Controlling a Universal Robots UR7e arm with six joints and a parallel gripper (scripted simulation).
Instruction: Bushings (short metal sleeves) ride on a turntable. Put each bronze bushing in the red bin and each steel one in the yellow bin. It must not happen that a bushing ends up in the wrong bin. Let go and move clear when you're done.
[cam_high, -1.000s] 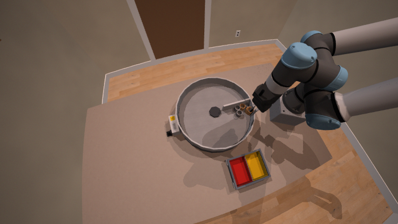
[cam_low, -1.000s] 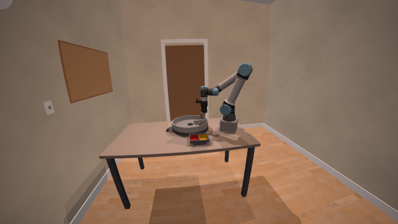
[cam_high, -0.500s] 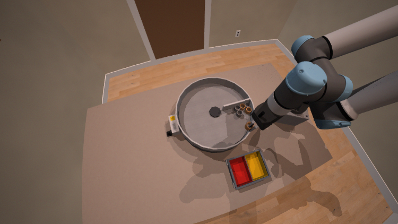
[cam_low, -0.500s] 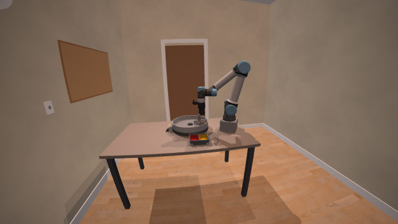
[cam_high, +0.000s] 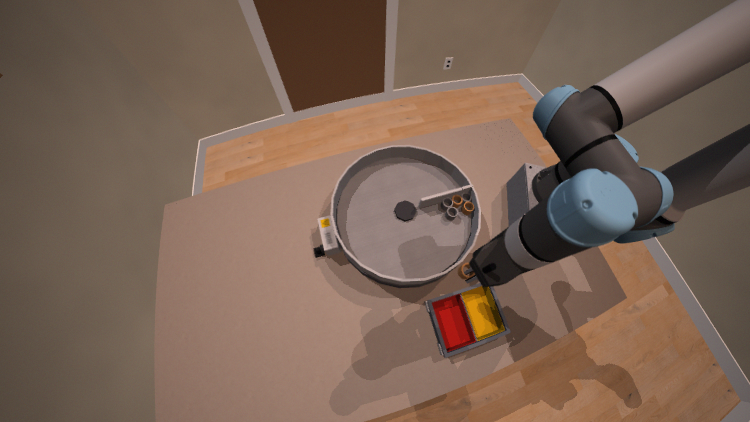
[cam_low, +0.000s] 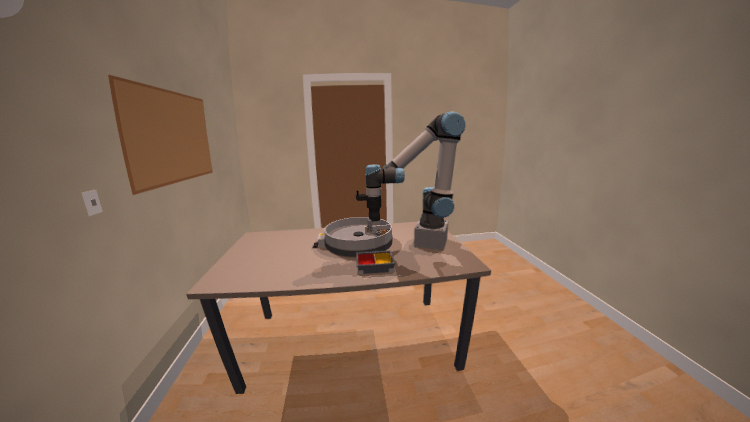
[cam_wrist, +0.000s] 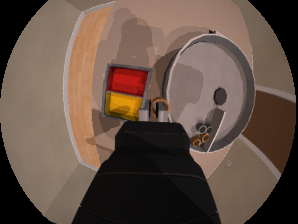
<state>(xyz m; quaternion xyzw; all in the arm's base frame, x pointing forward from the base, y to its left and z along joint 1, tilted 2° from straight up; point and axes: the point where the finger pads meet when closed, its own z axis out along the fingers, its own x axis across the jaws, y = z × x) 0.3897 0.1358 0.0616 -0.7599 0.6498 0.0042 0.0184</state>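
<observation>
My gripper is now 10 mm past the red bin, 100 mm to the right of it and 150 mm above it. The rest, counted from my hand: turntable 60 mm ahead, 240 mm to the right, 130 mm below.
</observation>
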